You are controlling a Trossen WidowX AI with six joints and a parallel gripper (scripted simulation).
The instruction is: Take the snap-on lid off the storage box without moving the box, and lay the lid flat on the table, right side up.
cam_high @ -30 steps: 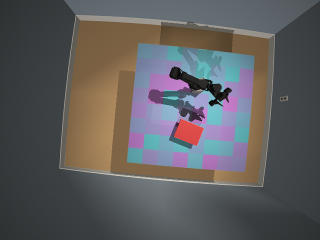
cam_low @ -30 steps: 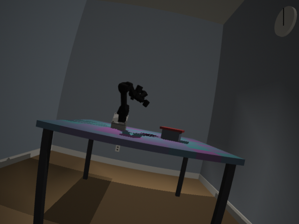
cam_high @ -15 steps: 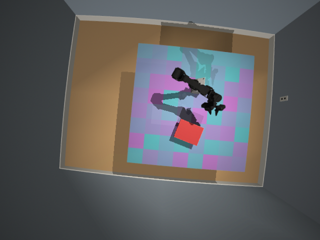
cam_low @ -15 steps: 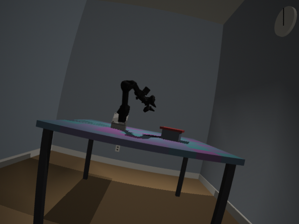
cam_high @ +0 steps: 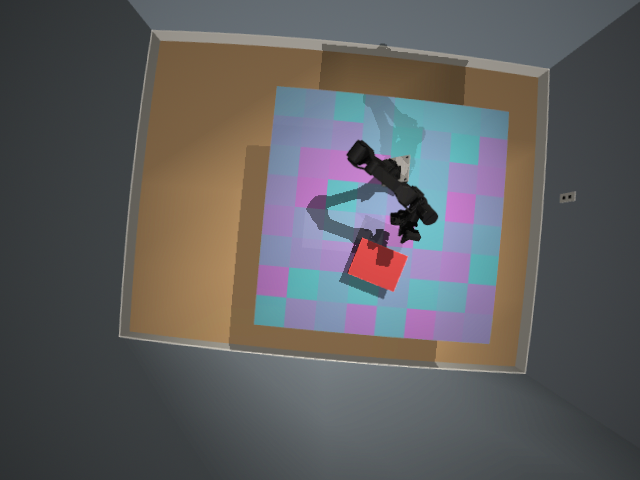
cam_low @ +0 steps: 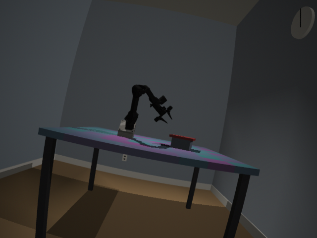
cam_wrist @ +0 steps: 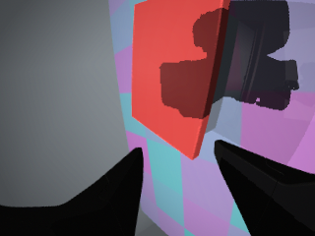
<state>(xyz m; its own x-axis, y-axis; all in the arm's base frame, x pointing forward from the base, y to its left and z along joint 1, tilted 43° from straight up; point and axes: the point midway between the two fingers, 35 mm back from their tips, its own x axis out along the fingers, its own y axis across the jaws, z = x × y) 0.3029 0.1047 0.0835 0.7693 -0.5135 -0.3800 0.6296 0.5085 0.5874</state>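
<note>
The red lid is 130 mm ahead of my gripper tip, 60 mm to the right of it and 110 mm below it. The rest, counted from my gripper tip: grey storage box (130 mm ahead, 60 mm to the right, 150 mm below).
</note>
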